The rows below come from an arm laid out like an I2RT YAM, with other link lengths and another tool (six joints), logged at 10 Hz.
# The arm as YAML. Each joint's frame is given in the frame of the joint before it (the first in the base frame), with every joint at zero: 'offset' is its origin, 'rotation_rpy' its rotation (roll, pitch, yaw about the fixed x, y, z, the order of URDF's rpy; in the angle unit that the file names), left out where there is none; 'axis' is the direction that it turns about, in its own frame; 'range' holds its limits. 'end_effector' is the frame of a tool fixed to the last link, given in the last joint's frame.
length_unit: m
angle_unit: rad
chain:
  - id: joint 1
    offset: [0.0, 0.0, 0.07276]
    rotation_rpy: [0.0, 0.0, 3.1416]
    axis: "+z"
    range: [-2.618, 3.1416]
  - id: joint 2
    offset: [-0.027, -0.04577, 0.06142]
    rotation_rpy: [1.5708, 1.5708, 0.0]
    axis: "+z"
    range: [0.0, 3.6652]
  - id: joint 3
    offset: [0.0, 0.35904, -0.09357]
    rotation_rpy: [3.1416, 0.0, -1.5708]
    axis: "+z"
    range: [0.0, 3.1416]
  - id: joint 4
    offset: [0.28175, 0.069, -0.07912]
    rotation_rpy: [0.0, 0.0, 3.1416]
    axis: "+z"
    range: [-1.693, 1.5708]
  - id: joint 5
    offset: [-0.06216, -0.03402, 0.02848]
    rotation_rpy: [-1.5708, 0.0, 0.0]
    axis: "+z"
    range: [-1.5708, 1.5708]
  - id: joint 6
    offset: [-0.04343, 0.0, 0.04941]
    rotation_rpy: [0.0, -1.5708, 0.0]
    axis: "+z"
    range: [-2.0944, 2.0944]
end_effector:
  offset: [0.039, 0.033, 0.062]
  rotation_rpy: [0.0, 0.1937, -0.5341]
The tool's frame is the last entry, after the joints.
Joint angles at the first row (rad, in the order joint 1, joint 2, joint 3, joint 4, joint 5, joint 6):
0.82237, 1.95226, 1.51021, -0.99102, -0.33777, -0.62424
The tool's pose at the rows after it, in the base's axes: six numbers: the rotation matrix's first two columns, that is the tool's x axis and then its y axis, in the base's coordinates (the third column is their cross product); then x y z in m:
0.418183 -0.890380 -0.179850 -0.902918 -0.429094 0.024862 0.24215 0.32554 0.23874
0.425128 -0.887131 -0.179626 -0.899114 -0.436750 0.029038 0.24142 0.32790 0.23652
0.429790 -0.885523 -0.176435 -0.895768 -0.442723 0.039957 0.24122 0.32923 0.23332
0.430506 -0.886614 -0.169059 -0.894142 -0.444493 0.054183 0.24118 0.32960 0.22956
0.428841 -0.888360 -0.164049 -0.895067 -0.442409 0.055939 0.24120 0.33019 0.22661
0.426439 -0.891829 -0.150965 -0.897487 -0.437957 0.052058 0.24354 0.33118 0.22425
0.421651 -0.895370 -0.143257 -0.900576 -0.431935 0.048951 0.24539 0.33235 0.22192
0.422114 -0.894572 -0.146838 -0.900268 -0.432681 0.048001 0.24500 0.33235 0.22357
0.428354 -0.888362 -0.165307 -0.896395 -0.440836 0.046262 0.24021 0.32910 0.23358
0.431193 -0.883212 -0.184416 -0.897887 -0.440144 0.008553 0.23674 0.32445 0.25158
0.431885 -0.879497 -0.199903 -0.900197 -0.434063 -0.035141 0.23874 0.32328 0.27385
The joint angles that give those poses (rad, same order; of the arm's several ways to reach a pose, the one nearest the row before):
0.82488, 1.96809, 1.51986, -0.99996, -0.35569, -0.62868
0.83014, 1.97604, 1.52303, -1.00030, -0.35743, -0.63201
0.83286, 1.98699, 1.52610, -1.00528, -0.35895, -0.63637
0.83411, 1.99824, 1.52727, -1.01173, -0.35742, -0.63803
0.83569, 2.00261, 1.52347, -1.00585, -0.35305, -0.63460
0.83602, 2.01015, 1.52839, -1.00329, -0.33893, -0.63090
0.83603, 2.01634, 1.53088, -0.99769, -0.32999, -0.62493
0.83605, 2.01354, 1.53243, -0.99990, -0.33302, -0.62529
0.83607, 1.98898, 1.52947, -1.01523, -0.35038, -0.63225
0.83375, 1.94213, 1.52960, -1.02006, -0.35434, -0.63231
0.82836, 1.91116, 1.56928, -1.04400, -0.35284, -0.63162

